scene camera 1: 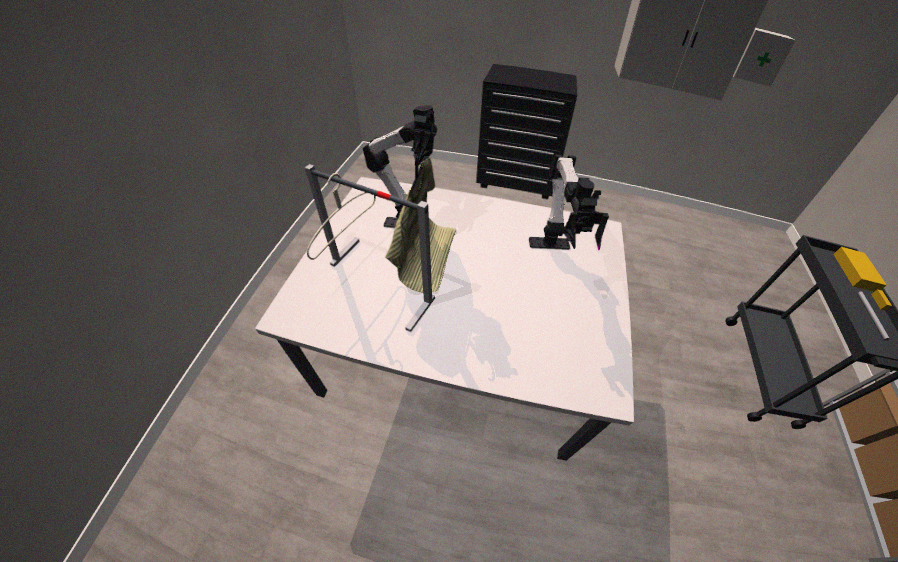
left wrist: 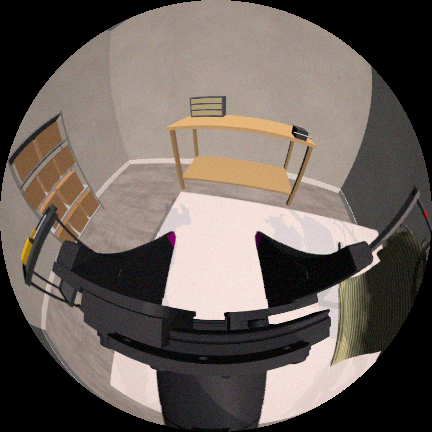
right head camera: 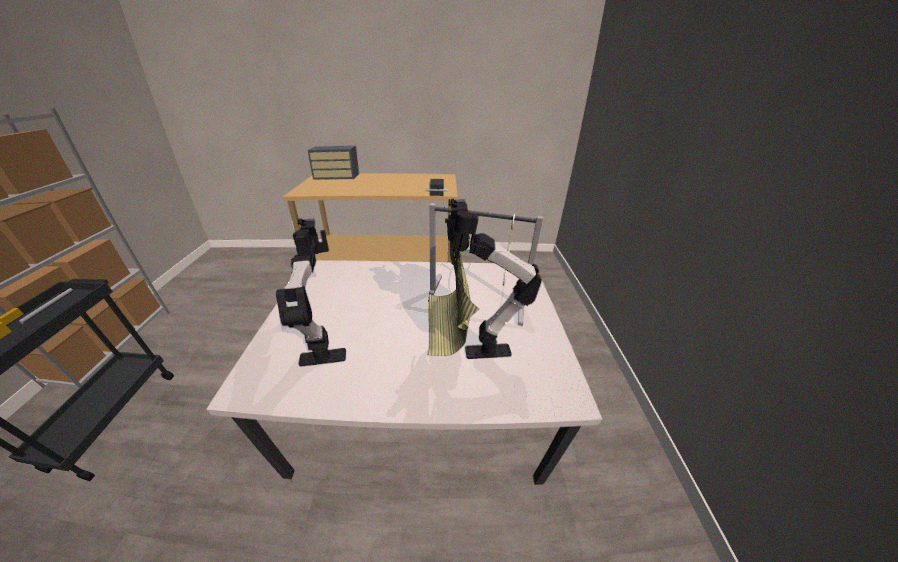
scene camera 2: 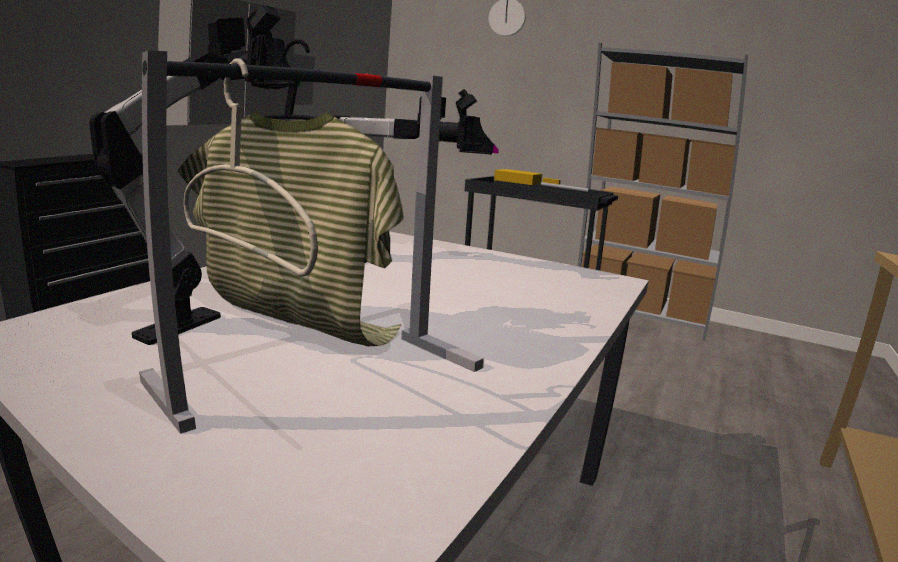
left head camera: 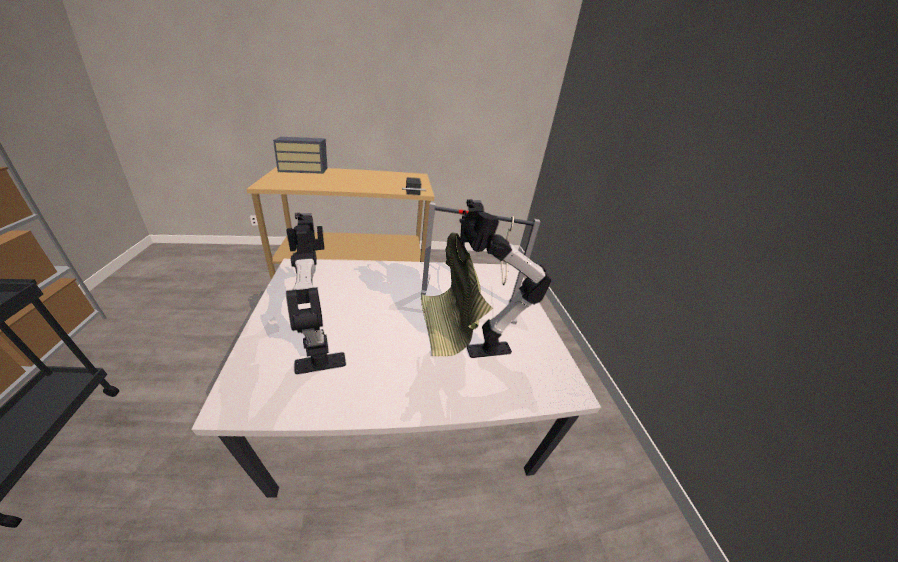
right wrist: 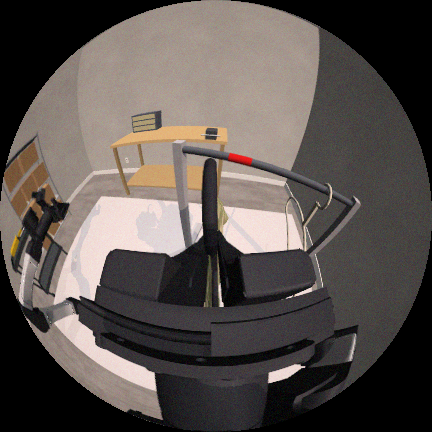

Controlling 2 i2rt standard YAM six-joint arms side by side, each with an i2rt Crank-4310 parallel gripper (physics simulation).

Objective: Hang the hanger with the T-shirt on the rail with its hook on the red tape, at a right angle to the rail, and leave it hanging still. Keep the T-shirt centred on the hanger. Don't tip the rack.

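Observation:
The striped green T-shirt [left head camera: 458,291] [right head camera: 445,324] [scene camera 1: 423,255] [scene camera 2: 291,192] [left wrist: 375,305] hangs on a dark hanger, roughly crosswise to the rail, its hem curling at the table top. The hanger's black hook [right wrist: 210,200] points up, off the rail. My right gripper [right wrist: 212,232] is shut on the hanger below its hook, on the robot's side of the rail. The red tape [scene camera 1: 383,194] [scene camera 2: 368,79] [right wrist: 240,158] is on the rail [scene camera 2: 324,74] [scene camera 1: 357,186], ahead and slightly right in the right wrist view. My left gripper [left wrist: 214,233] is open and empty, away at the left.
A cream hanger [scene camera 2: 314,245] hangs from the rail's right part as seen from the robot. The rack's left post [right wrist: 181,195] stands near the held hanger; its right post [scene camera 2: 158,231] is beyond the cream hanger. The rack stands upright on the white table [left head camera: 390,391].

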